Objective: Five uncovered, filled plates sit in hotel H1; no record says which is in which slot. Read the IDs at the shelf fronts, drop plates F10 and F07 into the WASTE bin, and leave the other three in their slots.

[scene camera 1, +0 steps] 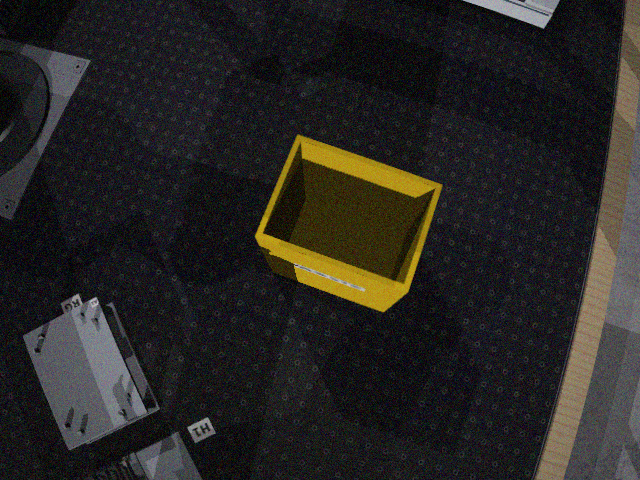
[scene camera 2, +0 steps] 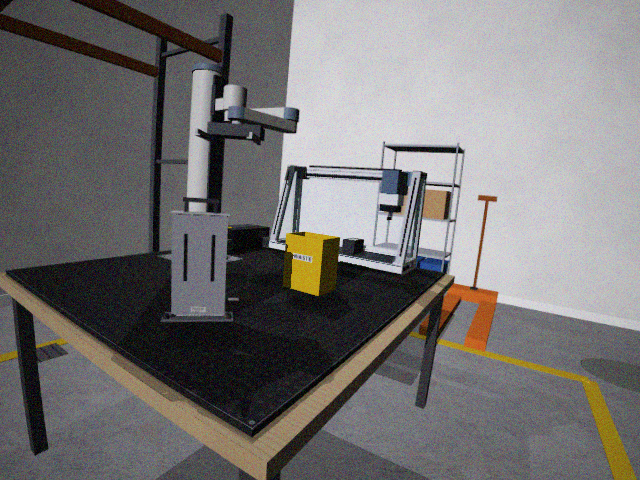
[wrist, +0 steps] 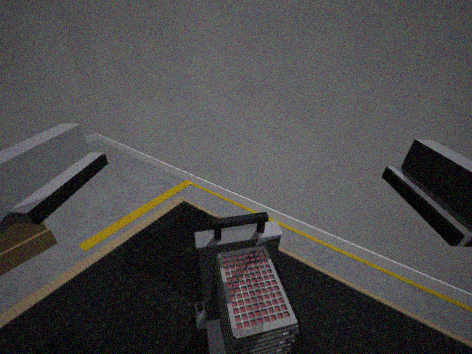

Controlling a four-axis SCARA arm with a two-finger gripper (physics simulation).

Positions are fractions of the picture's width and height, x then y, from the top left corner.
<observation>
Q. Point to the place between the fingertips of the gripper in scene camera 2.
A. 0.35, 0.28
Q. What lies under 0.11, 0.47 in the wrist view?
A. The gripper.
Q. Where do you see a dark tower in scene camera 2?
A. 0.31, 0.61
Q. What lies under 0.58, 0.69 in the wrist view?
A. A dark tower.
</observation>
